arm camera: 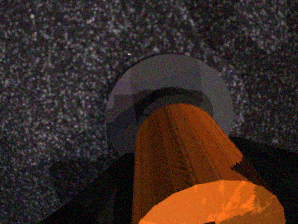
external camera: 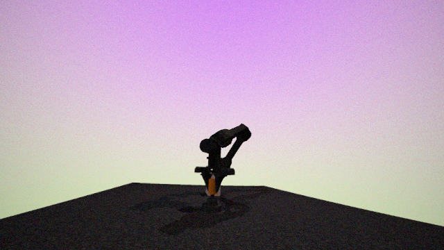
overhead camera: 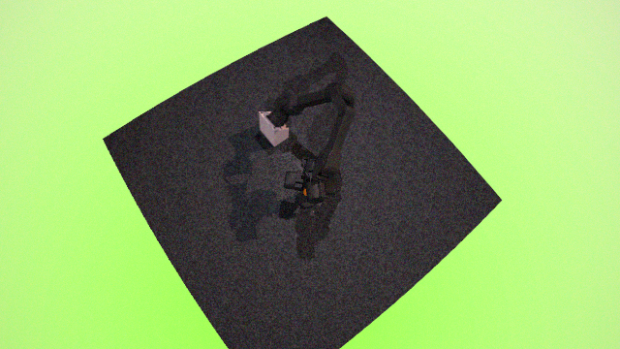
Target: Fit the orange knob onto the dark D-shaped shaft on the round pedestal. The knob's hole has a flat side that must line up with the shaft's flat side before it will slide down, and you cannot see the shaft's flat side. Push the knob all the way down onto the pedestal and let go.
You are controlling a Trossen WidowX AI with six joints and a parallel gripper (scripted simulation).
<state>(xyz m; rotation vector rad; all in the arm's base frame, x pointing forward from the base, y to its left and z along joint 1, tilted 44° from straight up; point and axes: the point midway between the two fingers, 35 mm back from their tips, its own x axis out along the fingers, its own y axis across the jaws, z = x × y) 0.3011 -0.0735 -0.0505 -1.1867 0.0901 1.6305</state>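
The orange knob is 2 cm above my gripper tip. Round my gripper tip: round pedestal: 4 cm below.
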